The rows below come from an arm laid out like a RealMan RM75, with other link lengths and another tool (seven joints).
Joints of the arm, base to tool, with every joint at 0 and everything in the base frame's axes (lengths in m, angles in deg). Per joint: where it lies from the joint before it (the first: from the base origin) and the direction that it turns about. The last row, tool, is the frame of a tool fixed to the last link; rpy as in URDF.
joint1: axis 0 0 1 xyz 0 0 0.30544
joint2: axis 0 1 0 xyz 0 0 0
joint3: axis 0 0 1 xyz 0 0 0.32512
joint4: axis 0 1 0 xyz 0 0 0
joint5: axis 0 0 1 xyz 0 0 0.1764
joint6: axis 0 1 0 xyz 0 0 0
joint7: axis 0 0 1 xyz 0 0 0.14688
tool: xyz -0.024 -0.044 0.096 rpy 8.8 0 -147.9
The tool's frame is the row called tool.
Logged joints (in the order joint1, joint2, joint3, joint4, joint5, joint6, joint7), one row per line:
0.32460, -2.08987, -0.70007, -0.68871, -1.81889, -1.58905, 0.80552
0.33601, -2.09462, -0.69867, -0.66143, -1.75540, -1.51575, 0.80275
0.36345, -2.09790, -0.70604, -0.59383, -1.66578, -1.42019, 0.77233
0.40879, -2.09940, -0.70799, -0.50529, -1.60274, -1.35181, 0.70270
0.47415, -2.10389, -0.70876, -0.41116, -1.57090, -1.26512, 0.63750
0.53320, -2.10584, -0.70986, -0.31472, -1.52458, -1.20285, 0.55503
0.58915, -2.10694, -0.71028, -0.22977, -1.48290, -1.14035, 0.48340
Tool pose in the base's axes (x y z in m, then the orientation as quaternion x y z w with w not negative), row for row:
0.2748, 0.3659, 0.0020, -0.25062, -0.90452, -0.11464, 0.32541
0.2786, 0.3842, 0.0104, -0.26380, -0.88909, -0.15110, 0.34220
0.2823, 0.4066, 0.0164, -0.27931, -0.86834, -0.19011, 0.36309
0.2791, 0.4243, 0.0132, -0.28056, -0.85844, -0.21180, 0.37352
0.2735, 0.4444, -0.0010, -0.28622, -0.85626, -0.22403, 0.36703
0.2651, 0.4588, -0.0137, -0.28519, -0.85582, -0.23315, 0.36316
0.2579, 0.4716, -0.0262, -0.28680, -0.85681, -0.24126, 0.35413
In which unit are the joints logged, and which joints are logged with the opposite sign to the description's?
The joints are logged in radians. Opposite sign: joint2.
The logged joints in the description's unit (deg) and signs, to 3 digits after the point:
18.598, 119.741, -40.111, -39.460, -104.215, -91.046, 46.153
19.252, 120.013, -40.031, -37.897, -100.577, -86.846, 45.994
20.824, 120.201, -40.453, -34.024, -95.442, -81.371, 44.251
23.422, 120.287, -40.565, -28.951, -91.830, -77.453, 40.262
27.167, 120.544, -40.609, -23.558, -90.006, -72.486, 36.526
30.550, 120.656, -40.672, -18.032, -87.352, -68.918, 31.801
33.756, 120.719, -40.696, -13.165, -84.964, -65.337, 27.697

